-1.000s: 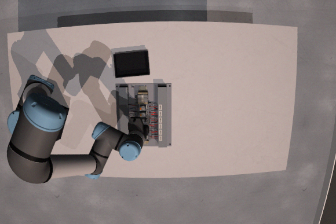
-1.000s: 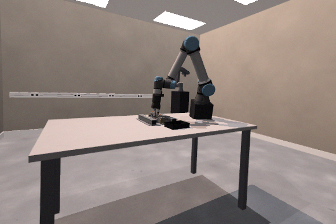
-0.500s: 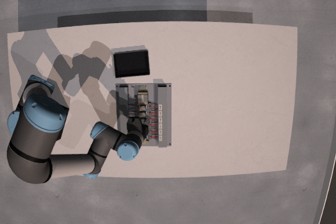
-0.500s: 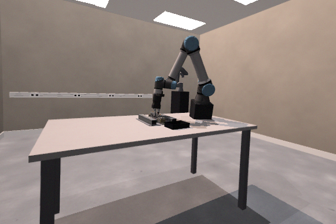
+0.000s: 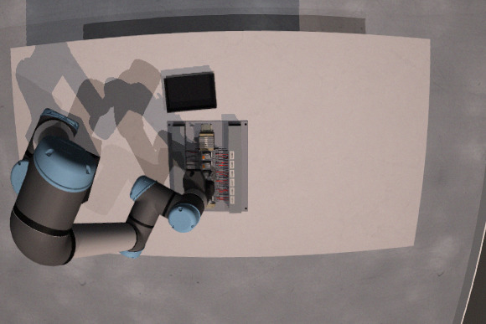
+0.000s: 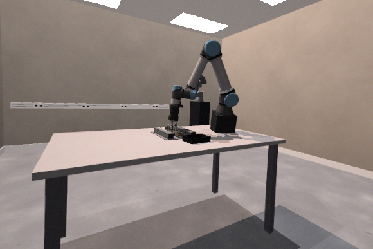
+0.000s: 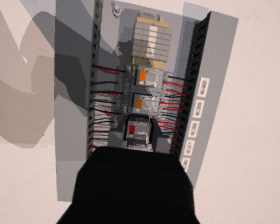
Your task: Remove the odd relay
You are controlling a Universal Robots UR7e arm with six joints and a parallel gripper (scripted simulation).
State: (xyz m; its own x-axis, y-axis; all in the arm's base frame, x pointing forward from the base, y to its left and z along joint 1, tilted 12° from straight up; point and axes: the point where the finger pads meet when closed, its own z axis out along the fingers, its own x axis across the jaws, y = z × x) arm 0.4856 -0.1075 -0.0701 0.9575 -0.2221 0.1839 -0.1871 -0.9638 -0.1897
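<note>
My hand is 1 cm to the right of the relay panel and 4 cm above it. Round my hand: black parts tray 27 cm to the left, 4 cm below.
</note>
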